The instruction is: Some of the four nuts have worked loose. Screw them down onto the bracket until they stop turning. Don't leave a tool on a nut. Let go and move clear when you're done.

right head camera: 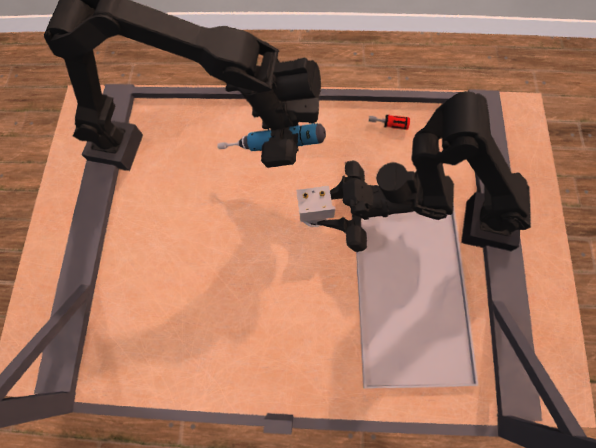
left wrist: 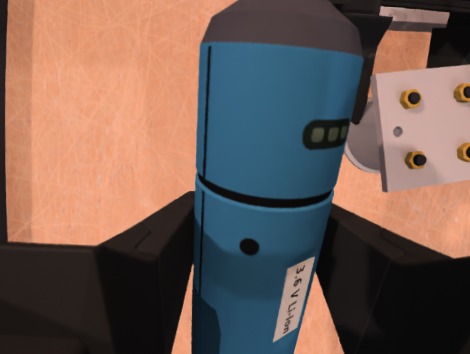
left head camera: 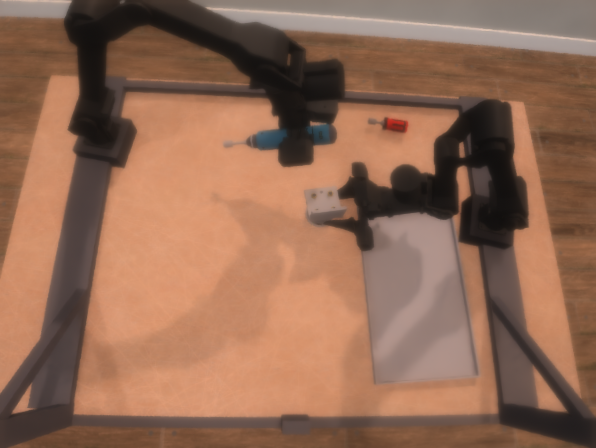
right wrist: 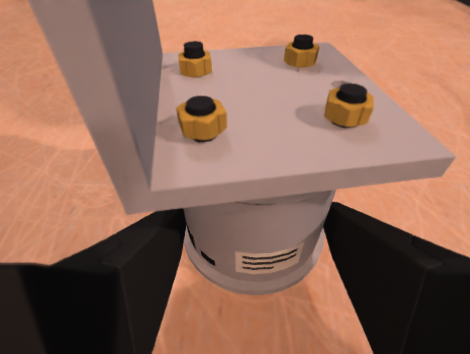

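Pixels of known places: left gripper, fingertip midpoint: (right head camera: 297, 141) (left wrist: 251, 203) (left head camera: 306, 141); right gripper, fingertip midpoint: (left wrist: 390, 124) (right wrist: 254, 212); left arm's base, origin of the base link: (right head camera: 108, 139) (left head camera: 102, 134); right arm's base, origin of the base link: (right head camera: 497, 218) (left head camera: 493, 219).
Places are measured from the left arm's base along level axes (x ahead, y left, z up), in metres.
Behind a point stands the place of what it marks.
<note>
The light grey bracket (left head camera: 324, 201) @(x 0.505, y -0.069, z 0.017 m) (right head camera: 315, 201) @(x 0.504, y -0.069, z 0.018 m) (left wrist: 430, 120) @(x 0.507, y -0.068, z 0.017 m) (right wrist: 270, 145) @(x 0.528, y -0.068, z 0.017 m) stands on a round grey base (right wrist: 260, 240) @(x 0.532, y -0.068, z -0.016 m) near the middle of the table. In the right wrist view four brass nuts sit on its black studs. The near left nut (right wrist: 201, 120) @(x 0.531, y -0.082, z 0.024 m) and near right nut (right wrist: 349, 107) @(x 0.520, y -0.051, z 0.024 m) show dark stud beneath them; the far left nut (right wrist: 195, 64) @(x 0.498, y -0.093, z 0.022 m) looks flush. My right gripper (right wrist: 254, 212) @(x 0.511, y -0.072, z -0.030 m) is shut on the round base. My left gripper (left wrist: 251, 203) @(x 0.445, y 0.035, z 0.066 m) is shut on the blue electric screwdriver (left head camera: 267, 139) @(x 0.367, y 0.015, z 0.080 m) (right head camera: 257, 141) @(x 0.367, y 0.014, z 0.079 m) (left wrist: 270, 120) @(x 0.469, y 0.042, z 0.117 m), held level above the table, behind the bracket, socket pointing left.
A short red nut driver (left head camera: 396, 125) @(x 0.653, y 0.179, z -0.023 m) (right head camera: 397, 122) @(x 0.653, y 0.179, z -0.023 m) lies at the back right. A shallow grey tray (left head camera: 420, 350) @(x 0.755, y -0.331, z -0.045 m) (right head camera: 420, 355) @(x 0.768, y -0.329, z -0.045 m) lies at the right, partly under my right arm. The frame's dark rear rail (left head camera: 400, 100) @(x 0.659, y 0.259, z -0.029 m) (right head camera: 390, 96) @(x 0.628, y 0.254, z -0.029 m) runs behind the tools.
</note>
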